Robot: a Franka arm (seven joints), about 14 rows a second.
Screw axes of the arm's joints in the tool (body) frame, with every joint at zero. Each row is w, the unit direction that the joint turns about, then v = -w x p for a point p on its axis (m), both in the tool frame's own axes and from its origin. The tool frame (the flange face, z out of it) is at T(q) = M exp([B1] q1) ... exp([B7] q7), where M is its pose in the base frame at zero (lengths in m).
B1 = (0, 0, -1, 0.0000, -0.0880, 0.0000)
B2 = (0, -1, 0, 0.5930, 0.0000, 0.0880)
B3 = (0, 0, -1, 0.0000, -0.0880, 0.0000)
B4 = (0, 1, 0, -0.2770, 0.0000, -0.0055)
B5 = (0, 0, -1, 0.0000, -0.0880, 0.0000)
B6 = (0, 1, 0, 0.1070, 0.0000, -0.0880)
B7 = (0, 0, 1, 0.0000, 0.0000, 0.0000)
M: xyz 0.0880 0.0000 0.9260 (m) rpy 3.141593 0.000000 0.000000 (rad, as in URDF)
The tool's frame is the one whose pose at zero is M.
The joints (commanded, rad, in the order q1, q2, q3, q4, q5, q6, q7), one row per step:
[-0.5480 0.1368 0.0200 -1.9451 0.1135 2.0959 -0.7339]
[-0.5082 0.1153 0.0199 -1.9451 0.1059 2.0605 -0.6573]
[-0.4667 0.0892 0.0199 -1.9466 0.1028 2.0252 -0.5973]
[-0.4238 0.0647 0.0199 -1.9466 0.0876 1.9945 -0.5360]
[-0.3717 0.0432 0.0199 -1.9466 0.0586 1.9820 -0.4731]
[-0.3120 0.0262 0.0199 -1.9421 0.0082 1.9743 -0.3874]
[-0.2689 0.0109 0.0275 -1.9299 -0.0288 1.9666 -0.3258]
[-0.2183 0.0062 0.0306 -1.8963 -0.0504 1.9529 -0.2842]
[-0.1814 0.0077 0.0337 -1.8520 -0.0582 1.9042 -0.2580]
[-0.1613 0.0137 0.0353 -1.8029 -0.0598 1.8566 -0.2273]
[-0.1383 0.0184 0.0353 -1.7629 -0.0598 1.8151 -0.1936]
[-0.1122 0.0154 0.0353 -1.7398 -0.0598 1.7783 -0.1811]
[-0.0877 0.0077 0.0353 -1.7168 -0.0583 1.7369 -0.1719]
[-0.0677 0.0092 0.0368 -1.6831 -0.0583 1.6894 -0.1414]
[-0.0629 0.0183 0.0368 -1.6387 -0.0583 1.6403 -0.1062]
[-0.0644 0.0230 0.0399 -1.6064 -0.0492 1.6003 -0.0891]
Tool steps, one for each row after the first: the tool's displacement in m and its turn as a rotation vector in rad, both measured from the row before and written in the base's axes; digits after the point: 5 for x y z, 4 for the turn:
[0.00634 0.02333 0.00946 0.0064 0.0207 -0.0294]
[0.00493 0.02491 0.01137 0.0057 0.0152 -0.0135]
[0.00432 0.02458 0.01135 -0.0077 0.0160 -0.0088]
[0.00647 0.02760 0.01104 -0.0270 0.0056 0.0023]
[0.00748 0.02987 0.01098 -0.0476 0.0042 -0.0057]
[0.00613 0.02557 0.01379 -0.0377 -0.0108 0.0029]
[0.00940 0.02756 0.01761 -0.0241 -0.0215 0.0191]
[0.00531 0.02128 0.01609 -0.0061 0.0056 0.0137]
[0.00406 0.01143 0.01599 -0.0004 0.0028 -0.0112]
[0.00263 0.01262 0.01289 0.0013 0.0041 -0.0130]
[-0.00074 0.01482 0.00955 0.0007 0.0099 0.0115]
[-0.00304 0.01408 0.01175 0.0016 0.0100 0.0127]
[-0.00148 0.01192 0.01114 0.0004 0.0135 -0.0117]
[-0.00003 0.00234 0.01180 0.0000 0.0117 -0.0332]
[-0.00134 0.00159 0.00921 0.0091 0.0112 -0.0183]

